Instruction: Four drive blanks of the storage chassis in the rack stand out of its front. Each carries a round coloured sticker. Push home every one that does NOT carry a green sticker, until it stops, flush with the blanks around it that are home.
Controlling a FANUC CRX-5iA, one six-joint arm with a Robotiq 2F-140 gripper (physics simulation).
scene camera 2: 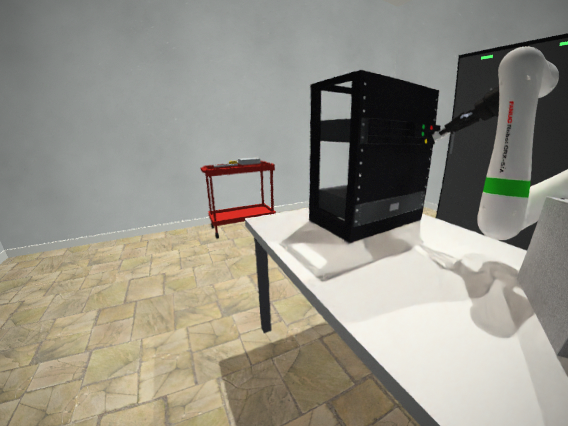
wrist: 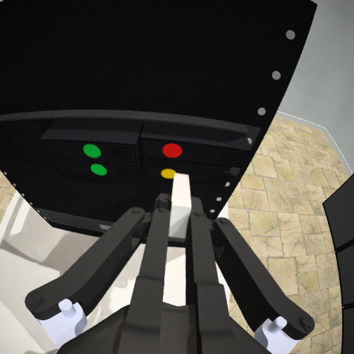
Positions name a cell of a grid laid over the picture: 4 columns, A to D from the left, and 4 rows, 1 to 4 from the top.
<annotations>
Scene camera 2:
my gripper: D2
black rack: C2
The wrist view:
my gripper: C3
black rack: A1
</annotations>
